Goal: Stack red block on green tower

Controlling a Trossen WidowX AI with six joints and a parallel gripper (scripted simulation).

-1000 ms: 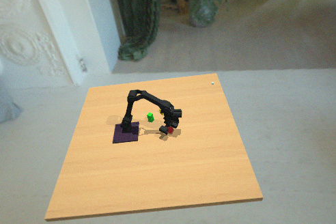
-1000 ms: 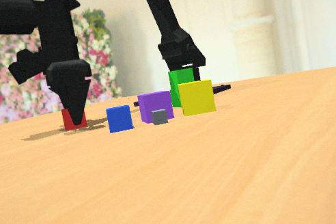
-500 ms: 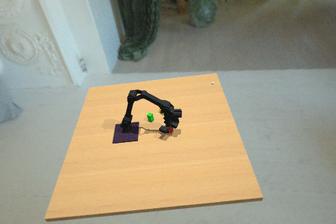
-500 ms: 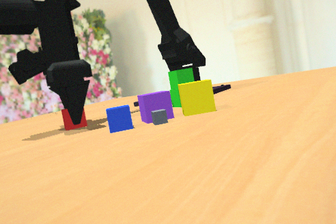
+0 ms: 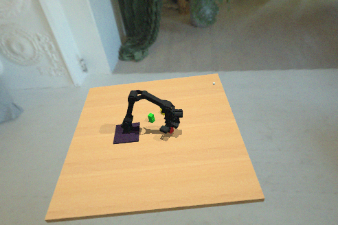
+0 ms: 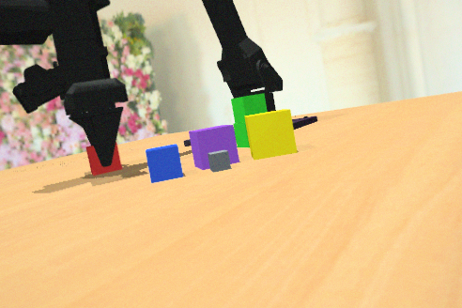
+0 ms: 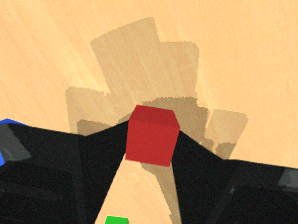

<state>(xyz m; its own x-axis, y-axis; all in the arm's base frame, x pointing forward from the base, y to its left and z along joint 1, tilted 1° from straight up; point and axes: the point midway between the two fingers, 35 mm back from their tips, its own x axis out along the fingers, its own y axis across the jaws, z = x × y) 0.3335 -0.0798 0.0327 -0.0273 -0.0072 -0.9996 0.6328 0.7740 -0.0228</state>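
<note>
My gripper tip is 220 mm to the right of the yellow block, 30 mm past it and 10 mm below it. Round my gripper tip: red block (10 mm above); blue block (140 mm to the left, 60 mm ahead); purple block (170 mm to the left, 10 mm ahead, 10 mm above).
</note>
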